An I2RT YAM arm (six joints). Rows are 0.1 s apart.
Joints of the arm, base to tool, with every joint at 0 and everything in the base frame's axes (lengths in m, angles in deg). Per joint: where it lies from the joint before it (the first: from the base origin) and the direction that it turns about. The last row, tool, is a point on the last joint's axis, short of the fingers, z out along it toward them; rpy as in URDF.
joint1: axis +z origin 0 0 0.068
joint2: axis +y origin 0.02 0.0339 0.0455
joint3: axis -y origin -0.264 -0.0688 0
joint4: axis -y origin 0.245 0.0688 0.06
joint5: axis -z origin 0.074 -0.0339 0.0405
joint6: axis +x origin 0.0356 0 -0.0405
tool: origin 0 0 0 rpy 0 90 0
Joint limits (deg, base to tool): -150..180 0..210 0..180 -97..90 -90..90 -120..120
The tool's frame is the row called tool.
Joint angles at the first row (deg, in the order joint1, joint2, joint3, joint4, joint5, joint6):
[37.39, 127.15, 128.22, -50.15, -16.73, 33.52]
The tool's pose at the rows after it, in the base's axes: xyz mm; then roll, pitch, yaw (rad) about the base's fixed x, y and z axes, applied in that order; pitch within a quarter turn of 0, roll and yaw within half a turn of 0:
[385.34 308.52 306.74 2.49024 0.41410 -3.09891]
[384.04 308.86 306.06 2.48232 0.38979 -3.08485]
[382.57 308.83 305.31 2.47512 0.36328 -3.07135]
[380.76 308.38 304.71 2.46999 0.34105 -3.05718]
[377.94 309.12 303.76 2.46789 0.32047 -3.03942]
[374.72 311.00 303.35 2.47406 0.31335 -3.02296]
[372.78 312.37 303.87 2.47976 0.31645 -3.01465]
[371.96 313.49 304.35 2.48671 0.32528 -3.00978]
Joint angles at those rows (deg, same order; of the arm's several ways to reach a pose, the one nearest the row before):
[37.39, 127.59, 129.16, -51.64, -18.28, 33.52]
[37.41, 127.85, 129.64, -52.77, -19.77, 33.50]
[37.41, 128.07, 130.06, -54.02, -21.26, 33.50]
[37.41, 128.07, 130.13, -55.07, -22.55, 33.32]
[37.60, 128.07, 130.12, -56.12, -23.64, 33.04]
[38.00, 128.03, 130.12, -56.86, -23.83, 32.60]
[38.28, 127.94, 130.15, -57.10, -23.59, 32.29]
[38.48, 127.94, 130.26, -57.10, -23.09, 31.97]

